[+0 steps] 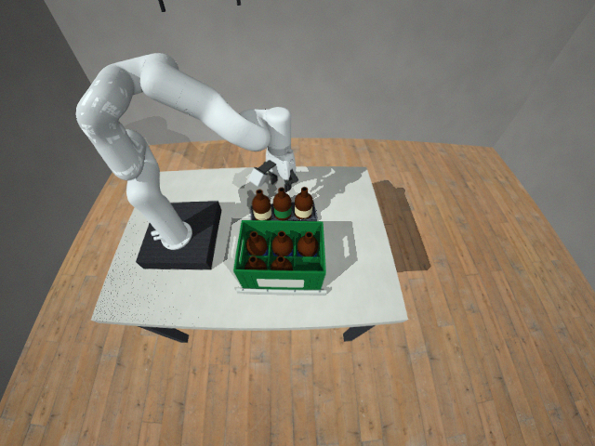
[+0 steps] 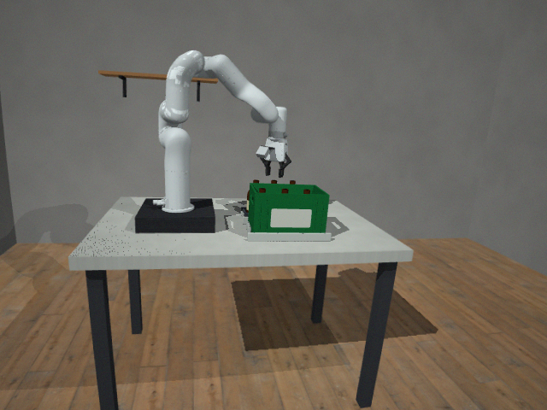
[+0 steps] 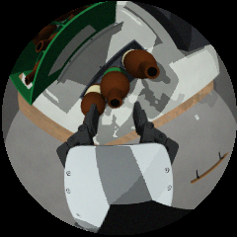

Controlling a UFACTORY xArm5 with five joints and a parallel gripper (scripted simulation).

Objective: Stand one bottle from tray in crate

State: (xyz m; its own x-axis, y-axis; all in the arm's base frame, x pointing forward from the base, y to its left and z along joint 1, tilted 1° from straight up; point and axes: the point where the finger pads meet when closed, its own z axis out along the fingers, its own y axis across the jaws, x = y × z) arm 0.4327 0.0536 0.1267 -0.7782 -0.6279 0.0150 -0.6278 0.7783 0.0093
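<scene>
Right now my hand is 11 cm above the brown bottle. Also, from my hand: green crate (5 cm behind, 24 cm to the right, 11 cm below); then dark tray (18 cm below).
</scene>
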